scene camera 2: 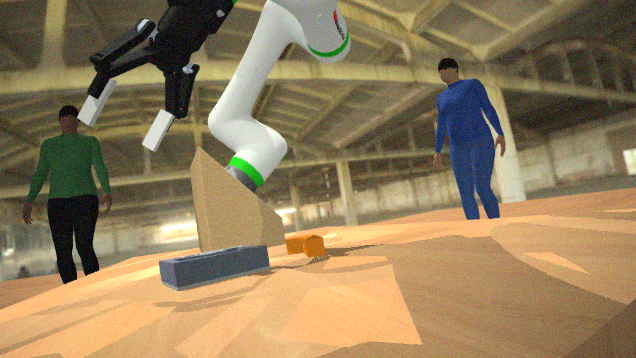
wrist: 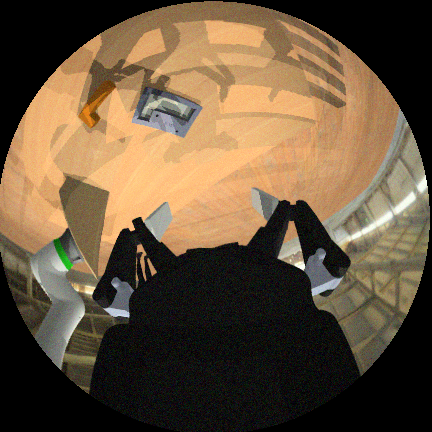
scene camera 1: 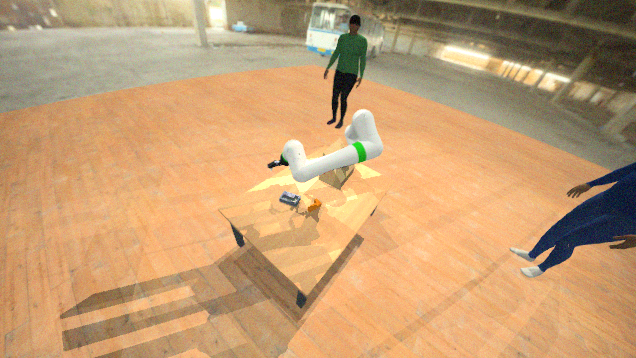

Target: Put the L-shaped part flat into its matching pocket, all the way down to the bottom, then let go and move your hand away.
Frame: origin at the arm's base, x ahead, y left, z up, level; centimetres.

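Seen in the pictures: gripper, between the fingertips: (scene camera 2: 120,136) (wrist: 210,202) (scene camera 1: 280,168); arm's base, origin of its link: (scene camera 2: 230,191) (wrist: 75,243).
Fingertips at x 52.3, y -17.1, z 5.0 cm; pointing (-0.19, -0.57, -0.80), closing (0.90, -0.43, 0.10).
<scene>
Pixels of each thing's middle, then the offset from my fingertips to it. "spot": a spot on its surface instead. Level surfaces: height alone.
- orange L-shaped part, middle of its body: (scene camera 2: 303,246) (wrist: 98,103) (scene camera 1: 313,205) dx -8.4, dy +28.1, dz -21.5 cm
- blue-grey block, middle of its body: (scene camera 2: 213,265) (wrist: 165,111) (scene camera 1: 290,198) dx +0.6, dy +12.1, dz -21.2 cm
- L-shaped pocket, a spot on its surface: (wrist: 167,107) spot: dx +1.2, dy +12.4, dz -22.5 cm
- wooden table, height of its surface: dz -23.0 cm
The orange L-shaped part (scene camera 1: 314,205) (scene camera 2: 306,245) (wrist: 95,106) lies on the table beside the pocket block, apart from it. The blue-grey block (scene camera 1: 289,198) (scene camera 2: 217,266) (wrist: 169,125) sits on the table. In the wrist view an L-shaped pocket (wrist: 167,107) shows in its top, with no orange part in it. My gripper (scene camera 1: 270,165) (scene camera 2: 127,117) (wrist: 210,202) is open and empty. It hangs in the air above the table, well away from the part and the block. The bottom of the pocket is hard to make out.
The wooden table (scene camera 1: 310,270) bears a tan angular block (scene camera 1: 337,176) (scene camera 2: 227,210) (wrist: 87,220) near the arm's base. A person in green (scene camera 1: 350,55) (scene camera 2: 72,165) stands behind the table. A person in blue (scene camera 1: 585,220) (scene camera 2: 467,135) stands off to the side.
</scene>
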